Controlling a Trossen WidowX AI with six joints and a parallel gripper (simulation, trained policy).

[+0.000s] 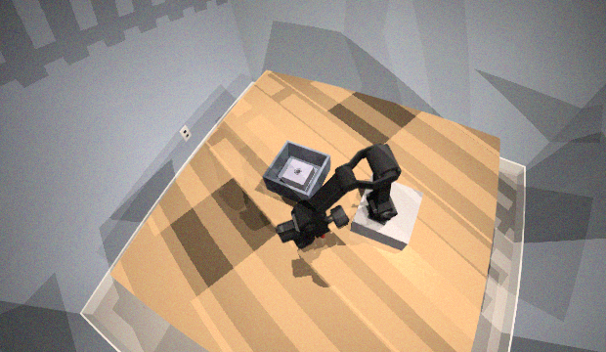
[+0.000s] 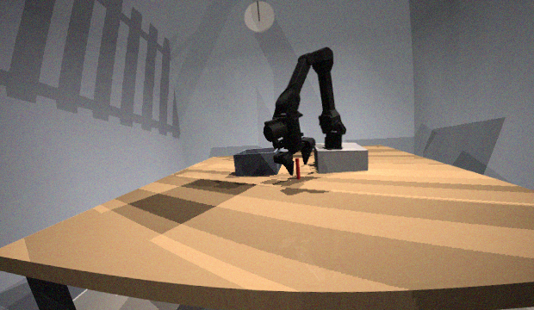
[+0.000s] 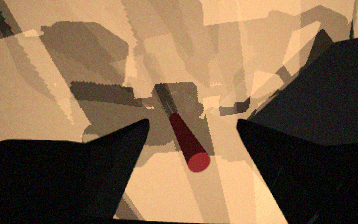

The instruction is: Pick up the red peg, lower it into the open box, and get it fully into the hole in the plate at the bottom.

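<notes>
Right now my gripper tip is 1 cm to the right of the red peg and 1 cm below it. From my gripper tip the other things lie so: dark box 19 cm ahead, 16 cm to the right, 1 cm below; grey plate 19 cm ahead, 16 cm to the right, 1 cm above.
</notes>
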